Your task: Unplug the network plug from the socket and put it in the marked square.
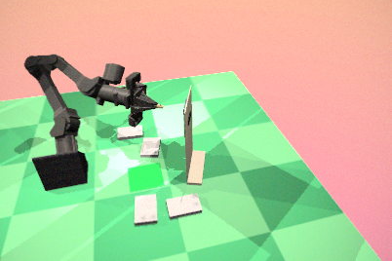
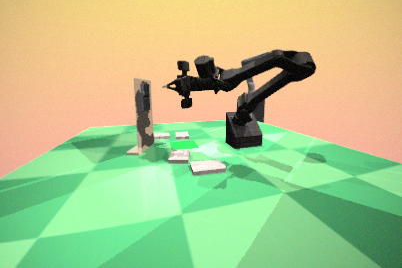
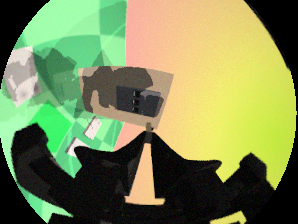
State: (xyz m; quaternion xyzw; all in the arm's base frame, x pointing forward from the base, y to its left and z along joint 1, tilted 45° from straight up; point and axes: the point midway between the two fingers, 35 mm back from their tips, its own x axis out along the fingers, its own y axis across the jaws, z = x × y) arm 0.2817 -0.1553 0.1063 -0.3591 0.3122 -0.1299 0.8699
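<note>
Now: the green marked square 270 mm below my gripper tip, 70 mm behind it and 30 mm to the right of it. Also, from my gripper tip: upright panel: 130 mm below, 100 mm ahead, 40 mm to the right; then network plug: right at my gripper tip.
</note>
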